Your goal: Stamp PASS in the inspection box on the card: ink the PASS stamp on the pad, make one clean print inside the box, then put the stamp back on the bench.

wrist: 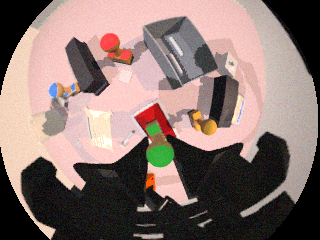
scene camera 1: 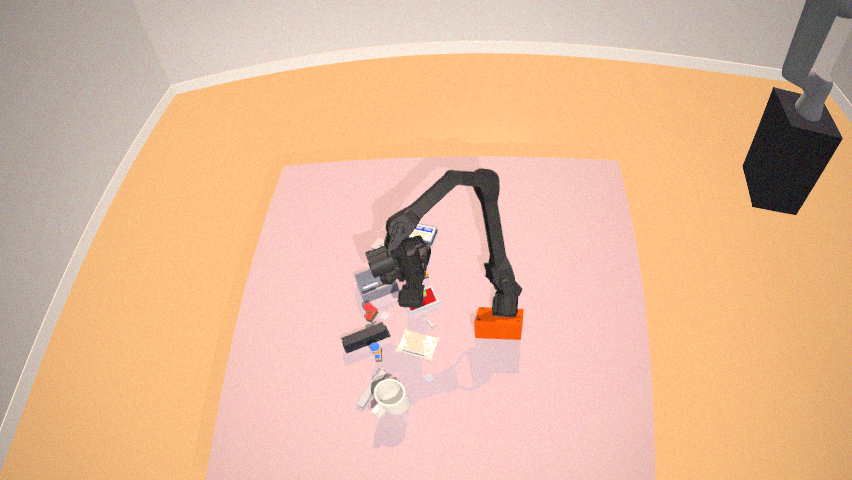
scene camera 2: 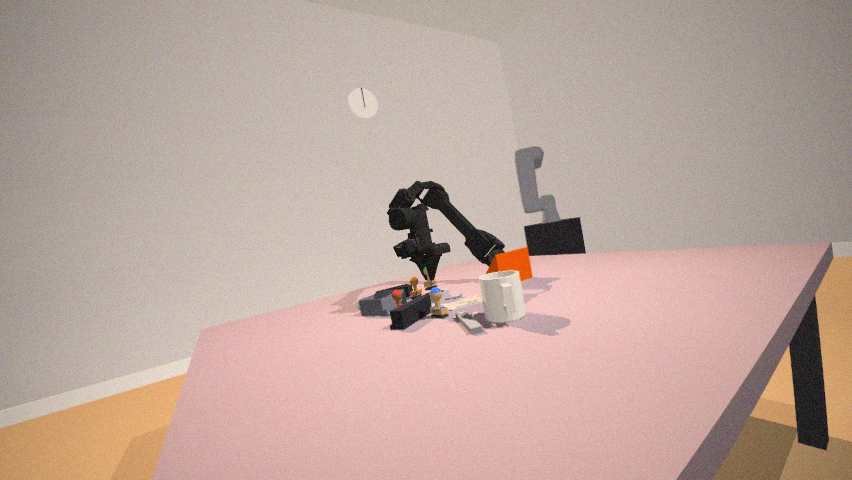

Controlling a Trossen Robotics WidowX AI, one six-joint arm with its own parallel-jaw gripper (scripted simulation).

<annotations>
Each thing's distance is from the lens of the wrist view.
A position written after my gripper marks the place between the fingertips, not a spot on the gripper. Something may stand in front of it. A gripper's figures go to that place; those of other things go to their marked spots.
my gripper [wrist: 157, 138]: 10 cm
green-knobbed stamp [wrist: 160, 153]: 6 cm
</annotations>
